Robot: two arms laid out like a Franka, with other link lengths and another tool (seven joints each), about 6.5 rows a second.
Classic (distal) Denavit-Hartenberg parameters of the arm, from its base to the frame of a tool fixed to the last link. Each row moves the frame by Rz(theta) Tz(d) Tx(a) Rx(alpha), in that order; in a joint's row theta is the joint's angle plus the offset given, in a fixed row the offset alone. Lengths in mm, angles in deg.
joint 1: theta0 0  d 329.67  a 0  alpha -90
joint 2: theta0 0  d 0  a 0  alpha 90
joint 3: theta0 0  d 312.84  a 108.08  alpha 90
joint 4: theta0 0  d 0  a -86.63  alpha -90
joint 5: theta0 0  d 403.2  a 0  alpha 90
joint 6: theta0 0  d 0  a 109.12  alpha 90
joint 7: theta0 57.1  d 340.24  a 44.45  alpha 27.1
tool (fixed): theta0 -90  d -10.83  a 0  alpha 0
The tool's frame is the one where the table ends.
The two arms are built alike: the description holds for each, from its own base.
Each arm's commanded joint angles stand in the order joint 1, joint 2, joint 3, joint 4, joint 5, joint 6, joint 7.
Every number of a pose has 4 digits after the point.
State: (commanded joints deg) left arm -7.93 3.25 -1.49 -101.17 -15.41 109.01 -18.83; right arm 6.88 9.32 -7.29 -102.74 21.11 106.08 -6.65
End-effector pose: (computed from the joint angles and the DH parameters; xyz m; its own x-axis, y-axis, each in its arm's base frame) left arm 0.6830 -0.2158 0.3186 0.5921 0.7496 0.2959 0.7237 -0.6561 0.2141; right arm 0.6645 0.0601 0.2115 0.7920 0.3092 0.5264 0.5206 -0.7924 -0.3178
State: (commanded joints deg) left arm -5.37 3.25 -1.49 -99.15 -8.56 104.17 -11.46; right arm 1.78 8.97 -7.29 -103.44 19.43 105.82 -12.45
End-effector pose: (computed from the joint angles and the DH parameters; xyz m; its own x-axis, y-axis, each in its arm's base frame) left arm 0.6725 -0.1590 0.3161 0.6806 0.6282 0.3770 0.6348 -0.7626 0.1247; right arm 0.6641 -0.0046 0.2078 0.7752 0.3336 0.5365 0.5417 -0.7879 -0.2928
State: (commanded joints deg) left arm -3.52 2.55 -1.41 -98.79 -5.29 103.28 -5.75; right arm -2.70 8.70 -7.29 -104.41 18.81 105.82 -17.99
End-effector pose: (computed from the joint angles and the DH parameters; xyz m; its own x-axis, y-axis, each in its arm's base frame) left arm 0.6713 -0.1226 0.3219 0.7187 0.5500 0.4254 0.5702 -0.8163 0.0920; right arm 0.6585 -0.0565 0.2022 0.7604 0.3482 0.5482 0.5601 -0.7788 -0.2823
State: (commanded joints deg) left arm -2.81 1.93 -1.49 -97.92 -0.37 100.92 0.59; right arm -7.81 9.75 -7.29 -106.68 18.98 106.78 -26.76
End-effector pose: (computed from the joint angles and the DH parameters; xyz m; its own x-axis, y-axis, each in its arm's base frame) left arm 0.6605 -0.0919 0.3272 0.7771 0.4230 0.4661 0.4705 -0.8822 0.0161; right arm 0.6432 -0.1094 0.1727 0.7389 0.3762 0.5590 0.5996 -0.7456 -0.2908
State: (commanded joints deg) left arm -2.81 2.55 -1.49 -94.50 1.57 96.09 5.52; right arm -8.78 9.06 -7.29 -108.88 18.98 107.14 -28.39
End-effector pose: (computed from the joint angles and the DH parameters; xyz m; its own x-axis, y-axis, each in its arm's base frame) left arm 0.6479 -0.0819 0.3403 0.8267 0.3340 0.4527 0.3889 -0.9208 -0.0308; right arm 0.6295 -0.1166 0.1624 0.7419 0.3773 0.5543 0.6020 -0.7388 -0.3030
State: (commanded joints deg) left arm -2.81 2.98 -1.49 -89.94 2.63 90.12 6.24; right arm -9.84 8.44 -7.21 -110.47 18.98 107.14 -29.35
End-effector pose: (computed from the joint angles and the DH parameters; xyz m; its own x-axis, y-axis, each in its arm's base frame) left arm 0.6358 -0.0745 0.3646 0.8439 0.3163 0.4335 0.3779 -0.9238 -0.0617; right arm 0.6175 -0.1238 0.1561 0.7484 0.3716 0.5494 0.5974 -0.7375 -0.3149
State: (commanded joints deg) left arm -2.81 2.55 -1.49 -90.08 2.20 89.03 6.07; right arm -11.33 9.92 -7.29 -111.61 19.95 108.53 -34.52
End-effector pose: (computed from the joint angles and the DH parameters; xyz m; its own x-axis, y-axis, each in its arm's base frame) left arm 0.6284 -0.0764 0.3663 0.8486 0.3223 0.4194 0.3808 -0.9226 -0.0615; right arm 0.6129 -0.1353 0.1334 0.7260 0.3904 0.5662 0.6312 -0.7051 -0.3231
